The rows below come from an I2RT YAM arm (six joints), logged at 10 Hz.
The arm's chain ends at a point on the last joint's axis. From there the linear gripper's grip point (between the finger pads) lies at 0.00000 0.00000 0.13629 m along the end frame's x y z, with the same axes.
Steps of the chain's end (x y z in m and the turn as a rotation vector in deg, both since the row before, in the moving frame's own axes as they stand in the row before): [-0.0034, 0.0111, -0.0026, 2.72, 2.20, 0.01]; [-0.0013, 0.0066, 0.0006, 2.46, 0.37, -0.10]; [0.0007, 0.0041, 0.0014, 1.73, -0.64, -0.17]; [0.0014, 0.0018, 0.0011, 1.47, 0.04, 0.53]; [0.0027, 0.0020, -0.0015, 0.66, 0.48, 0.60]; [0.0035, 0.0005, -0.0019, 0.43, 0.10, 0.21]
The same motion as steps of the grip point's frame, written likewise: [0.0018, 0.0046, -0.0029, 2.72, 2.20, 0.01]; [-0.0004, 0.0007, 0.0005, 2.46, 0.37, -0.10]; [-0.0008, 0.0000, 0.0013, 1.73, -0.64, -0.17]; [0.0015, -0.0017, 0.0011, 1.47, 0.04, 0.53]; [0.0038, 0.0004, -0.0015, 0.66, 0.48, 0.60]; [0.0037, -0.0005, -0.0019, 0.43, 0.10, 0.21]
